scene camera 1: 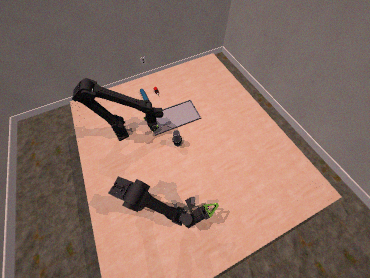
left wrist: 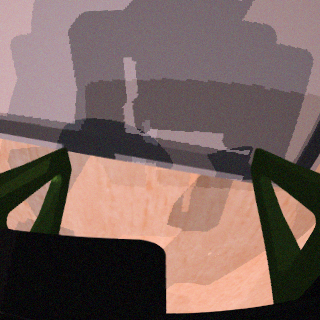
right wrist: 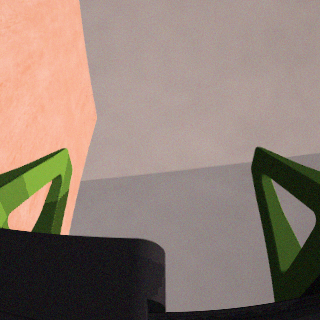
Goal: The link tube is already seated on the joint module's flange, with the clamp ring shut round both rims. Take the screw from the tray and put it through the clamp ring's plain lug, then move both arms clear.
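Where they show: left gripper, between the fingertips: (scene camera 1: 151,127) (left wrist: 160,158); right gripper, between the fingertips: (scene camera 1: 217,204) (right wrist: 161,157); left arm's base, origin of its link: (scene camera 1: 121,133).
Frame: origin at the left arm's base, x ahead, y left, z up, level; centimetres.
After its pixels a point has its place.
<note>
The dark joint module with the link tube (scene camera 1: 177,138) {x 33.4, y -35.8, z 12.1 cm} stands upright just below the tray in the scene view; the clamp ring and its lugs are too small to make out. The grey tray (scene camera 1: 186,112) {x 56.4, y -12.1, z 0.4 cm} (left wrist: 37,87) {x 27.2, y -3.0, z 0.4 cm} has a dark rim. My left gripper (scene camera 1: 153,126) {x 23.8, y -9.3, z 1.3 cm} (left wrist: 160,158) {x 23.8, y -9.3, z 1.3 cm} is open and empty, low over the tray's near-left edge, with the rim crossing between its fingers in the left wrist view. The screw cannot be made out; strong shadows cover that part of the tray. My right gripper (scene camera 1: 212,209) {x 28.8, y -87.0, z 18.5 cm} (right wrist: 161,157) {x 28.8, y -87.0, z 18.5 cm} is open and empty, far from the tray and module.
A blue tool (scene camera 1: 144,95) {x 33.5, y 23.2, z 4.0 cm} and a small red-handled tool (scene camera 1: 156,91) {x 45.4, y 22.7, z 2.6 cm} lie behind the tray, near the left arm's forearm. The table (scene camera 1: 260,165) {x 75.3, y -82.8, z 0.0 cm} ends at the right and front, with dark floor and grey walls beyond.
</note>
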